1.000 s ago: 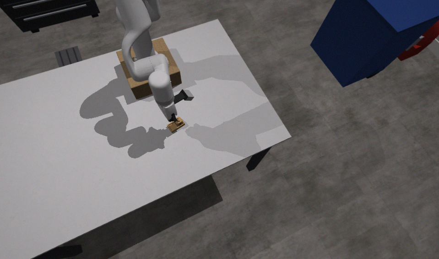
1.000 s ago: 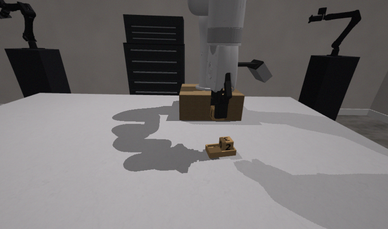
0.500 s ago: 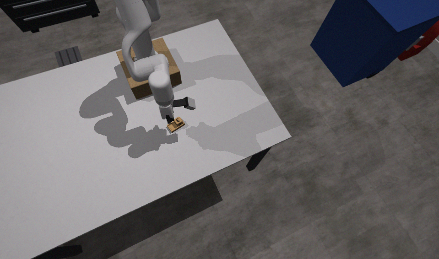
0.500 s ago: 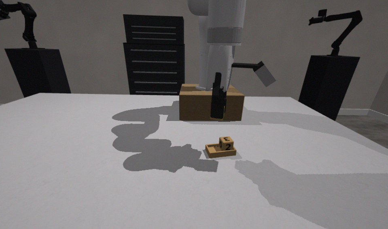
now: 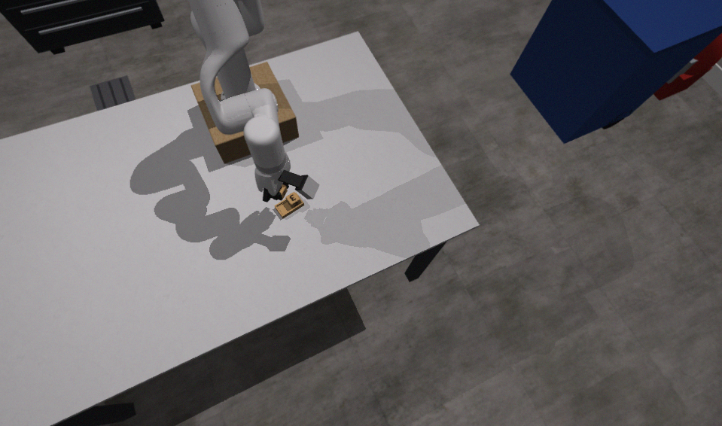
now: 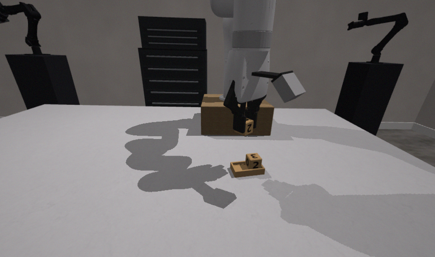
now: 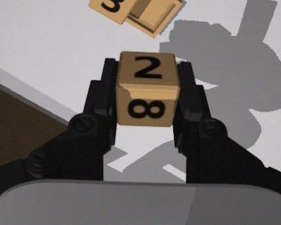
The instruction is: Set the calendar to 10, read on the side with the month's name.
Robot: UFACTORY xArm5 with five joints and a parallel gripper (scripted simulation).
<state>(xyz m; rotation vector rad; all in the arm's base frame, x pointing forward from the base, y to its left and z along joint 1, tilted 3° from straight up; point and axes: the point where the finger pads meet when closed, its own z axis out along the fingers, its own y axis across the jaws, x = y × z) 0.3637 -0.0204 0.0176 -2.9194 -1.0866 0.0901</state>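
The wooden calendar tray is 2 cm to the left of my hand and 13 cm below it.
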